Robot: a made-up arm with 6 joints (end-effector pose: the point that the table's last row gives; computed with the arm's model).
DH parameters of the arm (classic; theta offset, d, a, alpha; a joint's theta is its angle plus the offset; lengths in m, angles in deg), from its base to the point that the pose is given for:
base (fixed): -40.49 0 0.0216 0
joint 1: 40.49 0.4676 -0.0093 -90
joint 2: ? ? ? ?
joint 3: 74.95 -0.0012 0.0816 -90
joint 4: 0 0.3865 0.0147 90
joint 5: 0 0.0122 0.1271 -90
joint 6: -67.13 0.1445 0 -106.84
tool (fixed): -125.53 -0.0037 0 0
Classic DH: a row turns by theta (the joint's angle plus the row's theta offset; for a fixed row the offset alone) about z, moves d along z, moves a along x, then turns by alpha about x.
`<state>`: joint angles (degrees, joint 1 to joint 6).
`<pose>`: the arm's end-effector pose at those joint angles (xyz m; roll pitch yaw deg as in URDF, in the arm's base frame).
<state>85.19 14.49 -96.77 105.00 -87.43 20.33</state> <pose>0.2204 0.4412 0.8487 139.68 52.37 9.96</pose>
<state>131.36 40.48 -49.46 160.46 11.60 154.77</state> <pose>-0.2112 0.3214 0.1531 -40.95 37.73 100.93</pose>
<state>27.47 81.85 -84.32 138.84 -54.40 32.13</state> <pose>0.4037 0.0204 0.0453 25.15 49.37 -162.26</pose>
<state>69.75 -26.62 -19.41 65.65 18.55 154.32</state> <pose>0.2317 0.3381 0.5796 -82.36 13.25 114.75</pose>
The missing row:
joint 2: -74.95 0 0.4193 0
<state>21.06 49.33 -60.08 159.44 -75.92 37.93</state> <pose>0.3617 0.0321 0.3375 46.26 45.02 -177.61</pose>
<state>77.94 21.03 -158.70 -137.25 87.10 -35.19</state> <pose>0.2053 0.4200 1.3002 -12.22 -64.57 -83.61</pose>
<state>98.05 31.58 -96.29 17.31 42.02 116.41</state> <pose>-0.1130 0.8398 0.5966 -106.83 54.92 -155.82</pose>
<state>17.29 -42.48 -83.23 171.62 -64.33 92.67</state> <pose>0.1598 -0.0174 0.9406 -66.30 -10.64 11.44</pose>
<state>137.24 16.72 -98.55 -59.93 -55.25 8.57</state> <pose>-0.5483 0.2586 0.9423 -9.56 -48.04 154.06</pose>
